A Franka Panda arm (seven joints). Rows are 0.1 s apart.
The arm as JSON. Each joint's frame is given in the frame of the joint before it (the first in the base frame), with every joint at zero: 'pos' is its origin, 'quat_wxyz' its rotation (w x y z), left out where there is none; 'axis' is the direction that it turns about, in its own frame. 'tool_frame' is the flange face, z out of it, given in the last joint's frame.
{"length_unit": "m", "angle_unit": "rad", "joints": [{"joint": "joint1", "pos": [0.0, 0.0, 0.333], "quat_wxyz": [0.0, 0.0, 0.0, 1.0], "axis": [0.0, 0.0, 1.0]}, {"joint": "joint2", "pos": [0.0, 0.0, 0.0], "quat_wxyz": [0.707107, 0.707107, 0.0, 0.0], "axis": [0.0, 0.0, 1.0]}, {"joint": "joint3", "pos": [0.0, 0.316, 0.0], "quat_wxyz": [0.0, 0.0, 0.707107, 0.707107], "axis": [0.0, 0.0, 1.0]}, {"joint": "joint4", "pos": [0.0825, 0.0, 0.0], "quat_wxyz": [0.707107, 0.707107, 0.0, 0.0], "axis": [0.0, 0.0, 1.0]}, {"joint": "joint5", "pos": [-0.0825, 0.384, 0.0], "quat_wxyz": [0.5, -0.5, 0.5, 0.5], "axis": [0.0, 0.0, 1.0]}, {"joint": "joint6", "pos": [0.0, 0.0, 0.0], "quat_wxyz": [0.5, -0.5, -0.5, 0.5], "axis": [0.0, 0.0, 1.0]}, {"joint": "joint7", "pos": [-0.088, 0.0, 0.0], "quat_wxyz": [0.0, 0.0, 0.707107, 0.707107], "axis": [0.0, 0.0, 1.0]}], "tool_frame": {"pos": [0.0, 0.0, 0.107]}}
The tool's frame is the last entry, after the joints.
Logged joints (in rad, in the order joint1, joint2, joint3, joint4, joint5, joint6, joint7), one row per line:
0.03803, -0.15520, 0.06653, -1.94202, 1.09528, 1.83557, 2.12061
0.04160, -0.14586, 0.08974, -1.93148, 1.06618, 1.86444, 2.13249
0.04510, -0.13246, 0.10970, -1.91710, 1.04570, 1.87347, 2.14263
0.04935, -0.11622, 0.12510, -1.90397, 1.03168, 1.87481, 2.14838
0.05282, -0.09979, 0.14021, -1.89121, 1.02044, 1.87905, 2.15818
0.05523, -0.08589, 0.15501, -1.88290, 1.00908, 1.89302, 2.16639
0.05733, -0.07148, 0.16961, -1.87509, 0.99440, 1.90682, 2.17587
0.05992, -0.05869, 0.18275, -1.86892, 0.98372, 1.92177, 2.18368
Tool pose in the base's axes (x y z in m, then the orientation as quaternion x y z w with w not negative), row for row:
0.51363, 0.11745, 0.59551, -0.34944, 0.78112, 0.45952, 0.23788
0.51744, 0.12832, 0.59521, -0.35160, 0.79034, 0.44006, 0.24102
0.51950, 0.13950, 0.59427, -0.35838, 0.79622, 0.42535, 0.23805
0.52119, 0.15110, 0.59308, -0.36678, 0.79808, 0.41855, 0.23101
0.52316, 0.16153, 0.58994, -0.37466, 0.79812, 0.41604, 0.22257
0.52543, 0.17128, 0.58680, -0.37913, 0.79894, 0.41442, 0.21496
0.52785, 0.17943, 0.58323, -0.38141, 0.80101, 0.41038, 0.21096
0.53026, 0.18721, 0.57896, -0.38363, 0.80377, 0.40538, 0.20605
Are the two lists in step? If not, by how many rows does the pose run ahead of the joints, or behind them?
The pose runs 1 row behind the joints: the pose in row i belongs to the joints in row i - 1.
